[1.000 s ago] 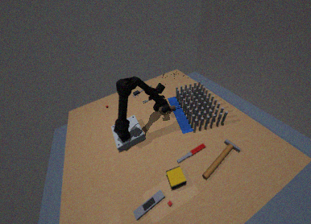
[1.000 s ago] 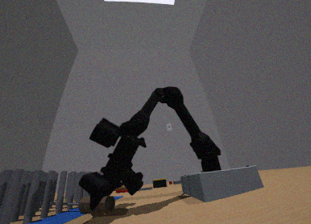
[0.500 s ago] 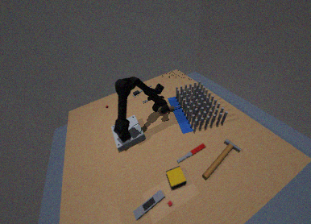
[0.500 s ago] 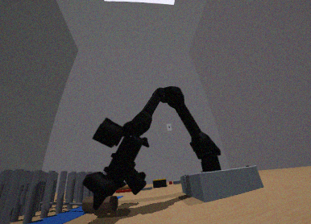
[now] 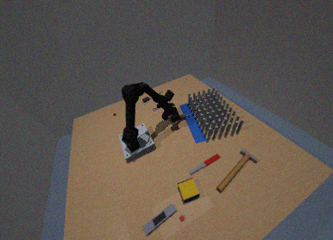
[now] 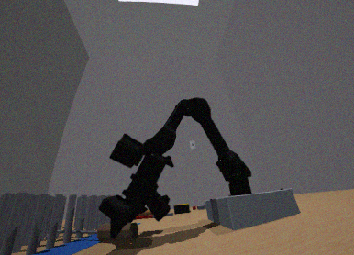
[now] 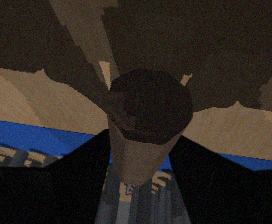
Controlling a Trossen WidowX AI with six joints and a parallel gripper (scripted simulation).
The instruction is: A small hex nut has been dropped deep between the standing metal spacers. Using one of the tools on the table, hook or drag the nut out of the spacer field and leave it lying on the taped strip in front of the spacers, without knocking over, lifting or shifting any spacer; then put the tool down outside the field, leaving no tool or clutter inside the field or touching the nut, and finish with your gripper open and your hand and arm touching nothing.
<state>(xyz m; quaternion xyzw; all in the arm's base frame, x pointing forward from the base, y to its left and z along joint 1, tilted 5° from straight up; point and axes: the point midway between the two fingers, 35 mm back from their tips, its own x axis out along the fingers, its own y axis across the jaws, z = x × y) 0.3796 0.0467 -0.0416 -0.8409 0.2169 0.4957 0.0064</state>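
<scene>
Now: gripper tip 6 cm short of the blue taped strip, 7 cm to the left of it and 1 cm above it. The rest, counted from my gripper tip: yellow block 28 cm behind, 42 cm to the right, 1 cm above; then red-and-grey screwdriver 12 cm behind, 37 cm to the right, 1 cm below; then hook tool 10 cm ahead, 4 cm to the right.
</scene>
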